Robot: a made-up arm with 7 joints. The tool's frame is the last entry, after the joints.
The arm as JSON. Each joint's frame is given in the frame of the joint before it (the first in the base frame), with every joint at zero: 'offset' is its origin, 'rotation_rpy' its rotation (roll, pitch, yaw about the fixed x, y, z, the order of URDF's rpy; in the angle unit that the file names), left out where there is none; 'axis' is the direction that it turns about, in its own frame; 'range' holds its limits. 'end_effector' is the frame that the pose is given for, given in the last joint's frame.
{
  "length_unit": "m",
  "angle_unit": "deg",
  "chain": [
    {
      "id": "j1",
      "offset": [
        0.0,
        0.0,
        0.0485
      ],
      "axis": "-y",
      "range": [
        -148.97,
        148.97
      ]
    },
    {
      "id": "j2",
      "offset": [
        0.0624,
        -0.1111,
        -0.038
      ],
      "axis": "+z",
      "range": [
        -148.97,
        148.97
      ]
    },
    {
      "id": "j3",
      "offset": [
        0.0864,
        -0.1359,
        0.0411
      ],
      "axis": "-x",
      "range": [
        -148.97,
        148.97
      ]
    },
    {
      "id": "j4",
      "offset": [
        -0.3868,
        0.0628,
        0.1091
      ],
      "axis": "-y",
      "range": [
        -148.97,
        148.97
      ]
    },
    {
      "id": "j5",
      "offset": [
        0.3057,
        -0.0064,
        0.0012
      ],
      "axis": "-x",
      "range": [
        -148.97,
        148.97
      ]
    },
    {
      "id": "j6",
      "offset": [
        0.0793,
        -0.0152,
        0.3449
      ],
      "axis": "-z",
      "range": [
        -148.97,
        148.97
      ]
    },
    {
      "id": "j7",
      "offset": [
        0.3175,
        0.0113,
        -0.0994
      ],
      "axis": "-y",
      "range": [
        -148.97,
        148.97
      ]
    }
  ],
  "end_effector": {
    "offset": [
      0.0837,
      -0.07,
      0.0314
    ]
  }
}
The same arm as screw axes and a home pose.
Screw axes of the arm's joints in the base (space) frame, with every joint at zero. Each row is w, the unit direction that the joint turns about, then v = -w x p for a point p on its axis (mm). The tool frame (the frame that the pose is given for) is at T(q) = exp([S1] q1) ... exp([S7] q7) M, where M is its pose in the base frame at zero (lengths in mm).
S1 = (0, -1, 0, 48.5, 0, 0)
S2 = (0, 0, 1, -111.1, -62.4, 0)
S3 = (-1, 0, 0, 0, -51.6, -247)
S4 = (0, -1, 0, 160.7, 0, 238)
S5 = (-1, 0, 0, 0, -161.9, -190.6)
S6 = (0, 0, -1, 205.8, 147, 0)
S7 = (0, -1, 0, 407.4, 0, -464.5)
M: xyz 548.2 -264.5 438.8 (mm) rpy 0 0 0 (rad, as in URDF)
Joint limits (rad, base to tool): -2.6..2.6 -2.6..2.6 -2.6..2.6 -2.6..2.6 -2.6..2.6 -2.6..2.6 -2.6..2.6

